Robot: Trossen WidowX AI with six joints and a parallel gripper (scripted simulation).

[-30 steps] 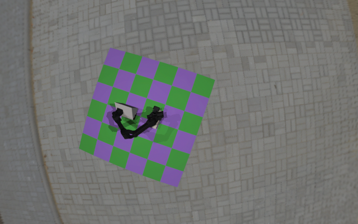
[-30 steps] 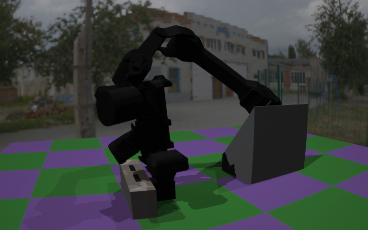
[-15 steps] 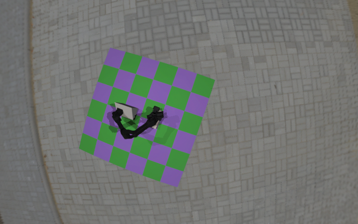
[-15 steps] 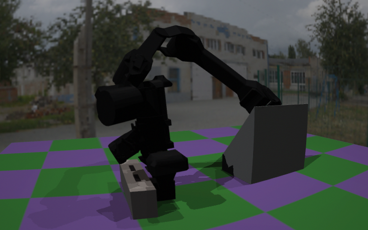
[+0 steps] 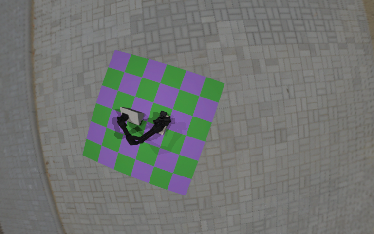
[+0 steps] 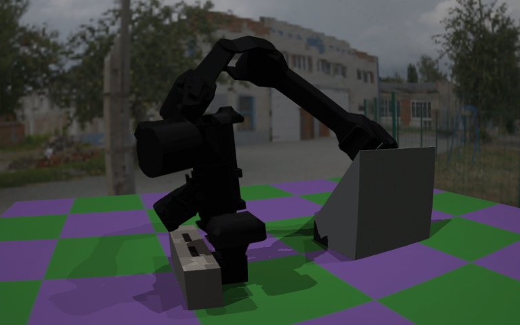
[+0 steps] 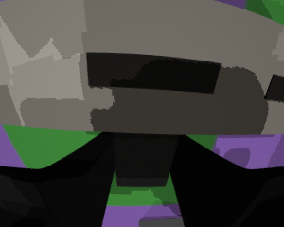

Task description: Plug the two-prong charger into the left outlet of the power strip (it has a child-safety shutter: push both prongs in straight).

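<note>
My gripper tip is 20 mm short of the black two-prong charger and 10 mm below it.
</note>
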